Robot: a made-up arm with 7 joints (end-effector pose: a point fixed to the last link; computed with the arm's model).
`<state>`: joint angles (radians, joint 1 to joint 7).
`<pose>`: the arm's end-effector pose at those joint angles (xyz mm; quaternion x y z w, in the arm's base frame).
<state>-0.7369 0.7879 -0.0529 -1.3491 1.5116 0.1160 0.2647</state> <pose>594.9 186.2 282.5 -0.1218 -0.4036 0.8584 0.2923</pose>
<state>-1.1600 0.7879 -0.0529 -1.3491 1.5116 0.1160 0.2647</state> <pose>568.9 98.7 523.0 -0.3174 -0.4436 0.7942 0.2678</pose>
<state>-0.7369 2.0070 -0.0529 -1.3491 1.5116 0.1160 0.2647</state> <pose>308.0 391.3 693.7 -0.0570 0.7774 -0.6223 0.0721</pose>
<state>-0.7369 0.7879 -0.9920 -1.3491 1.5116 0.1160 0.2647</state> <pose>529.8 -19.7 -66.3 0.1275 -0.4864 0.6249 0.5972</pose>
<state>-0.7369 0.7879 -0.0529 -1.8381 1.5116 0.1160 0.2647</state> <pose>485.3 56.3 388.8 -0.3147 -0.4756 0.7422 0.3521</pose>
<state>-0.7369 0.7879 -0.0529 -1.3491 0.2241 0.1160 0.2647</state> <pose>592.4 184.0 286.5 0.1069 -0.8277 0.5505 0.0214</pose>
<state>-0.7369 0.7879 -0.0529 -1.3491 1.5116 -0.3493 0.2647</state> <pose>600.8 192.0 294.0 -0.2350 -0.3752 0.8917 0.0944</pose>
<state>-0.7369 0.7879 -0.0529 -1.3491 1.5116 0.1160 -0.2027</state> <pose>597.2 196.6 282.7 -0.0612 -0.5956 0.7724 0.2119</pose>
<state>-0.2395 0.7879 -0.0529 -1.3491 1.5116 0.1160 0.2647</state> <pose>489.0 282.8 17.2 0.1145 -0.3339 0.8847 0.3044</pose>
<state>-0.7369 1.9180 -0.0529 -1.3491 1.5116 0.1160 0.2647</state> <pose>336.1 398.0 663.1 -0.0439 0.7584 -0.6487 0.0448</pose>
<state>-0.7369 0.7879 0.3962 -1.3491 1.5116 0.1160 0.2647</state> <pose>519.2 340.8 387.9 -0.2349 -0.3313 0.9060 0.1193</pose>
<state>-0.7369 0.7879 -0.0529 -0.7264 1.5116 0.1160 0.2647</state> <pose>605.6 355.0 93.4 0.1328 -0.2780 0.9319 0.1916</pose>
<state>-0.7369 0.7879 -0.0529 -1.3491 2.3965 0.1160 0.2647</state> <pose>596.1 183.9 279.7 -0.2558 -0.0046 0.8728 0.4157</pose>
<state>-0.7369 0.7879 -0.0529 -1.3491 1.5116 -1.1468 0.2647</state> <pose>597.3 207.9 311.6 0.3966 0.2808 -0.8373 0.2504</pose>
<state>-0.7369 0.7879 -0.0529 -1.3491 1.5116 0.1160 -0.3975</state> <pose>597.5 200.8 284.1 -0.0347 -0.6665 0.7239 0.1747</pose>
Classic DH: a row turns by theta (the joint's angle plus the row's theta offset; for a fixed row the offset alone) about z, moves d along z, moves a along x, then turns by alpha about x. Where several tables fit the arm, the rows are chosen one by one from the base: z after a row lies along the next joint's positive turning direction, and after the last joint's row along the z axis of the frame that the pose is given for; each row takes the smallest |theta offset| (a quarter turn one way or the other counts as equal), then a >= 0, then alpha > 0; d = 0 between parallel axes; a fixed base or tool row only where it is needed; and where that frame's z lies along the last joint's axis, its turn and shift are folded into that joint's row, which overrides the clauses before.
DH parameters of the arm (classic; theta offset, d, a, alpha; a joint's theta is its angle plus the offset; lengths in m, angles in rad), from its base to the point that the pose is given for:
base (fixed): 0 0.2864 -0.0139 -1.2217
joint 1: 1.5708 0.0345 0.0068 1.5708
joint 2: 1.2217 -0.0454 -0.021 -1.5708
joint 3: -1.5708 -0.3368 0.0602 -1.5708
joint 4: 0 -0.0238 -0.0386 1.5708
joint 5: 0 -0.3954 0.0283 -1.5708
joint 6: 0 -0.0063 -0.0032 1.5708
joint 7: -0.1398 -0.0192 -0.0193 1.5539
tool (fixed): 0.9739 -0.0125 0 0

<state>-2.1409 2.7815 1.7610 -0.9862 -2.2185 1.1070 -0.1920</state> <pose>-522.2 283.8 -60.7 -0.3706 -0.6267 -0.6837 0.0497</pose>
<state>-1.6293 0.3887 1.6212 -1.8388 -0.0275 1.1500 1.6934</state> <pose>244.4 442.9 443.9 -0.4486 0.4428 0.7760 0.0230</pose>
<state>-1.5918 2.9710 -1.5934 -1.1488 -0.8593 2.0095 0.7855</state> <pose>-252.3 633.4 405.7 -0.6872 -0.3012 0.2398 0.6161</pose>
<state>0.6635 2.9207 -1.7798 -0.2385 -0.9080 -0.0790 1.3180</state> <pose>246.1 335.4 951.4 0.5130 0.1142 -0.8504 0.0260</pose>
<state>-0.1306 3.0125 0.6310 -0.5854 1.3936 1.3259 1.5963</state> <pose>80.0 1.2 981.3 -0.0873 0.2847 -0.9337 0.1986</pose>
